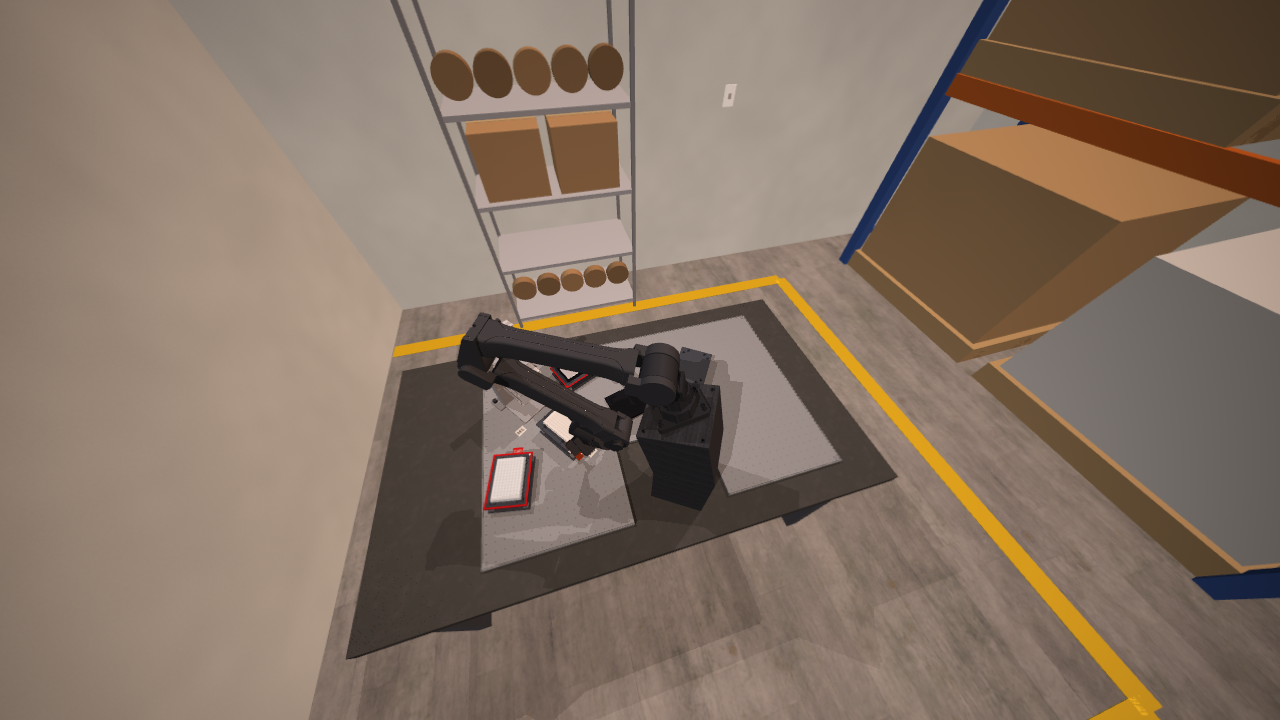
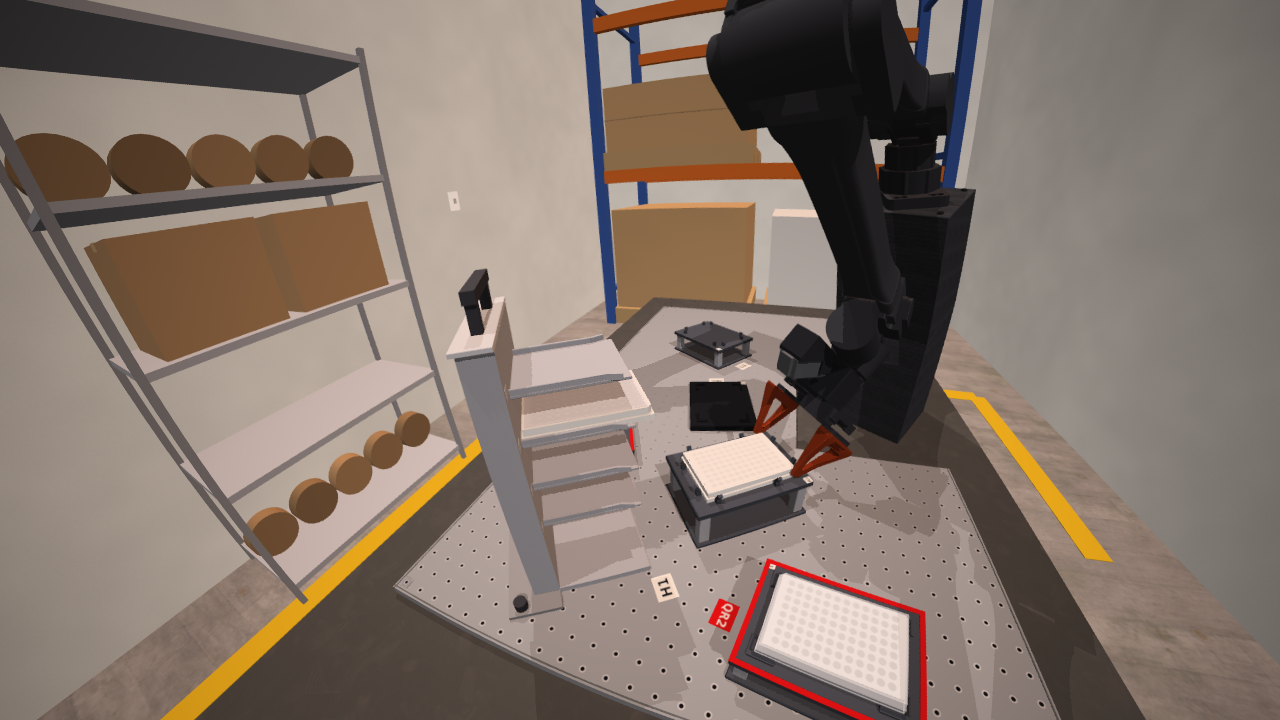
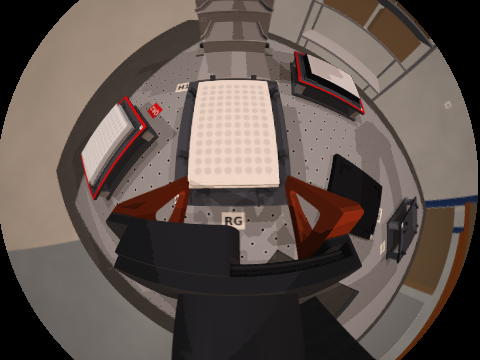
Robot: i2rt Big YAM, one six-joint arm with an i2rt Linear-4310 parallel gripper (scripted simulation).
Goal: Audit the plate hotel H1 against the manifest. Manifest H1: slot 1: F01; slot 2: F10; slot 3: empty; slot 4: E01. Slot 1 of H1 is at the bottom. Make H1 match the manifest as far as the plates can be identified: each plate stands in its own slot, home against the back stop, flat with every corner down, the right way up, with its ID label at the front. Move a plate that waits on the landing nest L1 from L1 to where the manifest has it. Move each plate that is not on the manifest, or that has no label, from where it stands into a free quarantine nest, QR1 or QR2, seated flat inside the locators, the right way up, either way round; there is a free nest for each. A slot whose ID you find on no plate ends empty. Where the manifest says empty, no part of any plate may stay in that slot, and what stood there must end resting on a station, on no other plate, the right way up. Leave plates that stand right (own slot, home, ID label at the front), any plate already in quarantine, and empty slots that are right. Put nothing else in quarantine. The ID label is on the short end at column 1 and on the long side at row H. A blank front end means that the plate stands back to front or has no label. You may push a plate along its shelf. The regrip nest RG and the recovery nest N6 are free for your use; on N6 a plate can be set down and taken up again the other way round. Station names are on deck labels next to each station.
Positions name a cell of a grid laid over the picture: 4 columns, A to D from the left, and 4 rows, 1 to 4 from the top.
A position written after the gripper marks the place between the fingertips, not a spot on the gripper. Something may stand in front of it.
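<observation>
The gripper (image 2: C3) is in sight, and image 3 (image 3: B3) shows the gripper too. A flat black nest (image 2: C3) can be seen, as can a quarantine nest QR2 (image 3: B2).
</observation>
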